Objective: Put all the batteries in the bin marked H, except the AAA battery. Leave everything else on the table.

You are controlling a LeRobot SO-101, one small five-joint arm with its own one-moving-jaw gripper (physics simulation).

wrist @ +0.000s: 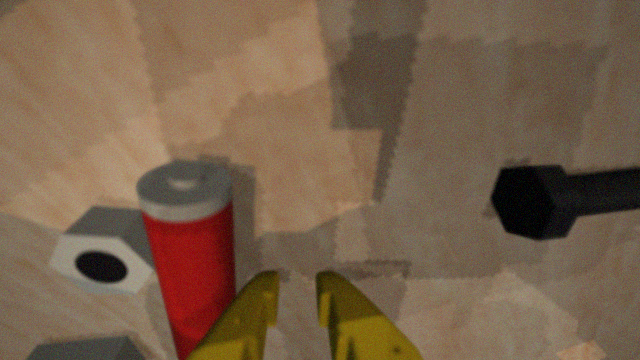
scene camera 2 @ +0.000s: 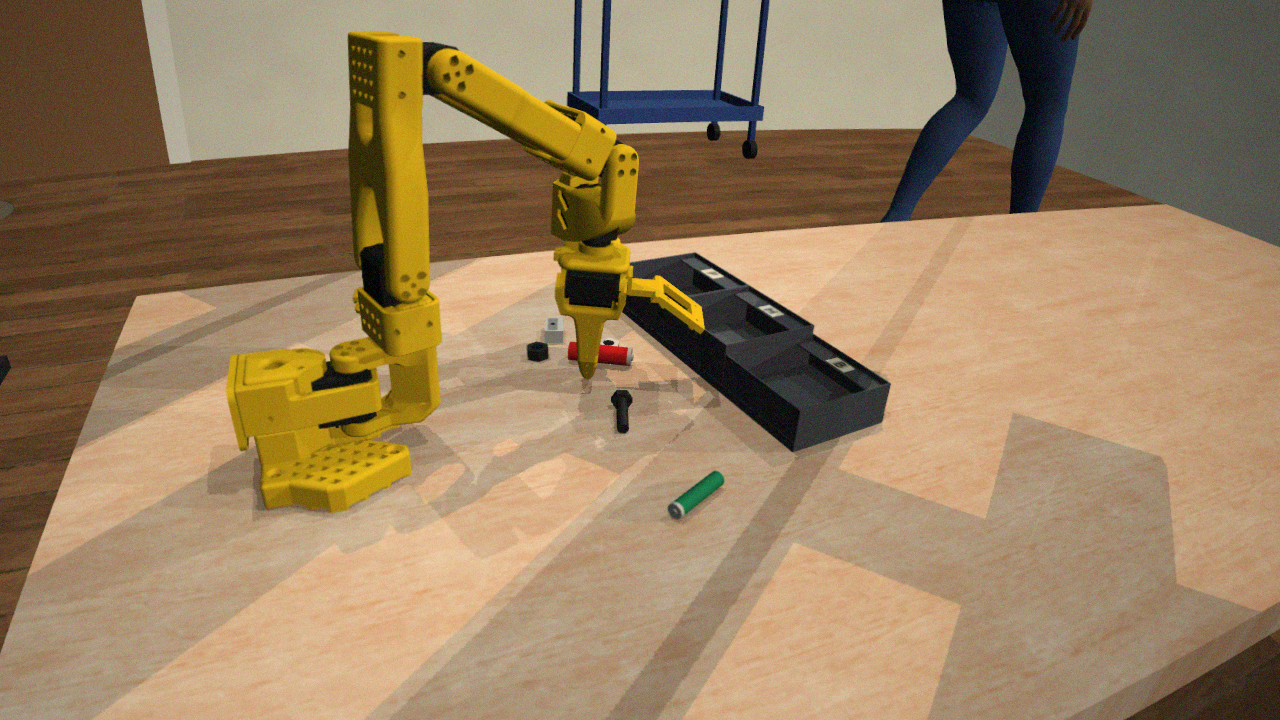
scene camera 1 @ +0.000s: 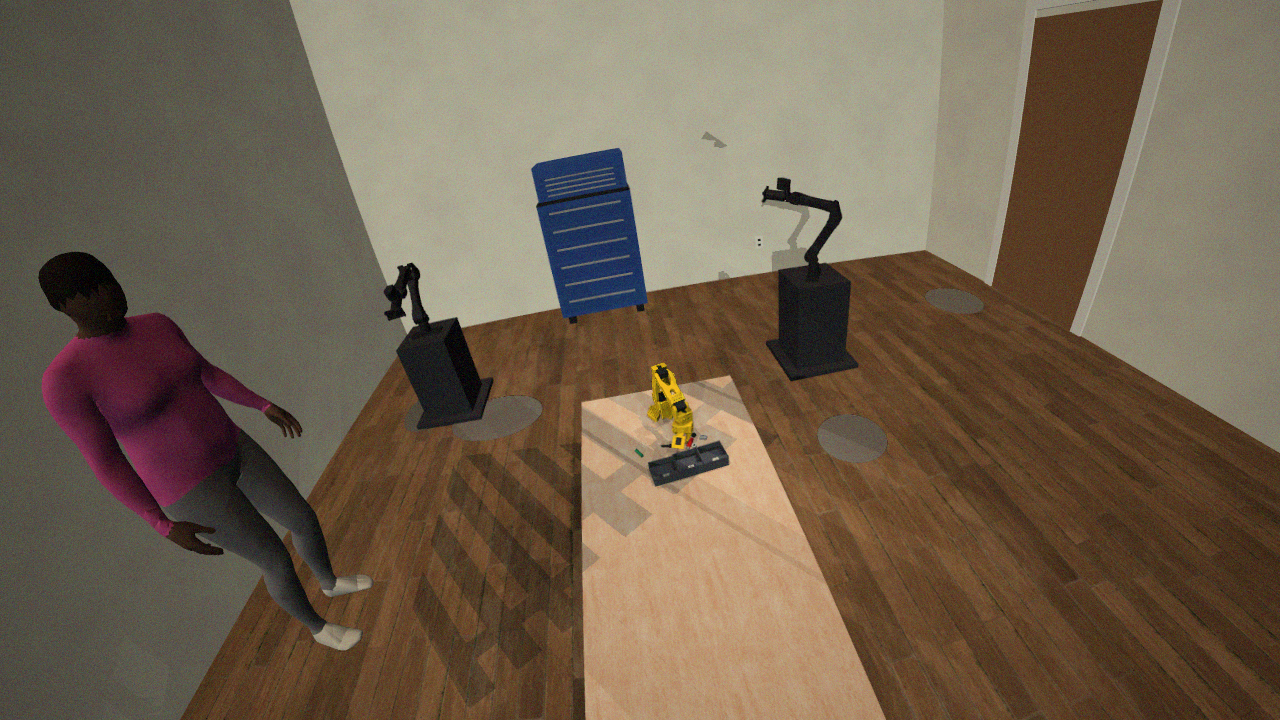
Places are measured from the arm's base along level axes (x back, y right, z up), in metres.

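Pixels of known places: end effector, tool point: (wrist: pixel 277 291) (scene camera 2: pixel 588 365) (scene camera 1: pixel 685 442); arm's base, origin of the base link: (scene camera 2: pixel 364 452) (scene camera 1: pixel 662 416).
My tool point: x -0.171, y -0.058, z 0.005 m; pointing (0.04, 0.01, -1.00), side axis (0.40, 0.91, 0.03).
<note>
Ahead of a thing's pixels: the offset from my tool point to its top centre.
A red battery @(dy -0.011, dx -0.014, dz +0.009 m) (scene camera 1: pixel 690 441) (scene camera 2: pixel 601 353) (wrist: pixel 197 265) lies on the table near the tray. A slimmer green battery @(dy +0.167, dx -0.010, dz +0.005 m) (scene camera 1: pixel 639 453) (scene camera 2: pixel 696 495) lies apart, nearer scene camera 2. My gripper (scene camera 2: pixel 643 351) (wrist: pixel 297 280) is open, its jaws apart with bare table between them in the wrist view. The fixed jaw is beside the red battery and overlaps its lower right side there; whether they touch cannot be told. The black tray @(dy +0.012, dx -0.119, dz +0.034 m) (scene camera 1: pixel 707 469) (scene camera 2: pixel 841 420) has three bins; the middle bin's label @(dy +0.008, dx -0.151, dz +0.030 m) (scene camera 2: pixel 770 310) seems to read H.
A black bolt @(dy +0.070, dx +0.000, dz +0.008 m) (scene camera 2: pixel 622 411) (wrist: pixel 532 202) lies right of the jaws in the wrist view. A grey nut @(dy -0.025, dx -0.025, dz +0.004 m) (wrist: pixel 112 225) lies close against the red battery's left. A grey block @(dy -0.064, dx +0.008, dz +0.006 m) (scene camera 2: pixel 554 331) (wrist: pixel 85 350) and a black nut @(dy -0.034, dx +0.030, dz +0.004 m) (scene camera 2: pixel 537 351) lie behind the fixed jaw in scene camera 2.
</note>
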